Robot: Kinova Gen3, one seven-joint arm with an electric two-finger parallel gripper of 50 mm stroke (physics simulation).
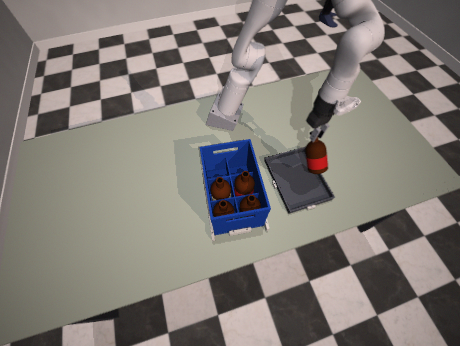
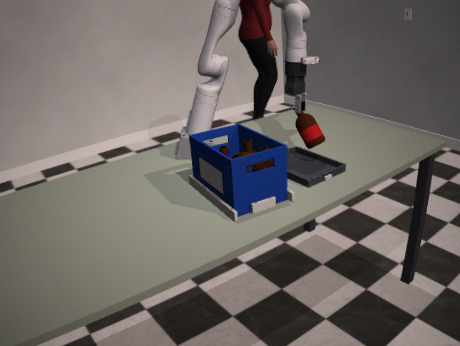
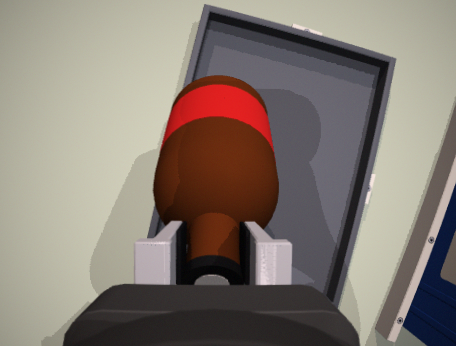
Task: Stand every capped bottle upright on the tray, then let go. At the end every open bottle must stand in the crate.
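Where they show: gripper, between the fingertips: (image 1: 315, 138) (image 2: 300, 111) (image 3: 213, 243); arm's base, origin of its link: (image 1: 227, 107).
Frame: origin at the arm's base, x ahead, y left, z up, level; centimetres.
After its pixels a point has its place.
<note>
A brown capped bottle with a red label (image 1: 317, 159) {y 17.3, x 43.2, z 7.3 cm} (image 2: 310, 131) {y 16.5, x 43.6, z 5.9 cm} (image 3: 215, 165) {y 19.4, x 40.7, z 10.7 cm} hangs tilted in the air over one side of the dark grey tray (image 1: 300, 189) {y 12.3, x 46.6, z -6.9 cm} (image 2: 316, 165) {y 18.1, x 45.2, z -6.9 cm} (image 3: 345, 125) {y 6.5, x 46.5, z -6.9 cm}. My gripper (image 1: 318, 135) {y 19.0, x 36.9, z 11.4 cm} (image 2: 300, 106) {y 19.0, x 36.9, z 11.4 cm} (image 3: 213, 243) {y 19.0, x 36.9, z 11.4 cm} is shut on its neck, just below the black and grey cap (image 3: 212, 279) {y 18.9, x 35.7, z 13.2 cm}. The bottle's base swings out away from the fingers, above the tray's level. Several open brown bottles (image 1: 220, 189) {y -18.9, x 39.7, z 5.2 cm} (image 1: 245, 184) {y -10.2, x 41.2, z 5.0 cm} (image 2: 248, 145) {y -10.2, x 40.3, z 7.6 cm} stand in compartments of the blue crate (image 1: 240, 225) {y -16.7, x 52.1, z -1.5 cm} (image 2: 260, 186) {y -17.2, x 52.0, z -0.2 cm} (image 3: 435, 320) {y -2.6, x 29.7, z -0.6 cm}. Their lower parts are hidden by its walls.
The crate stands beside the tray, with white brackets (image 1: 240, 231) {y -17.2, x 53.3, z -4.5 cm} (image 2: 263, 205) {y -17.5, x 53.3, z -5.8 cm} at its foot. The arm's grey base (image 1: 222, 119) {y -4.4, x 4.8, z -1.1 cm} is on the table (image 1: 125, 200) {y -53.8, x 23.5, z -7.4 cm} (image 2: 125, 240) {y -54.8, x 37.7, z -7.4 cm} behind the crate. A person (image 2: 257, 55) stands behind the table.
</note>
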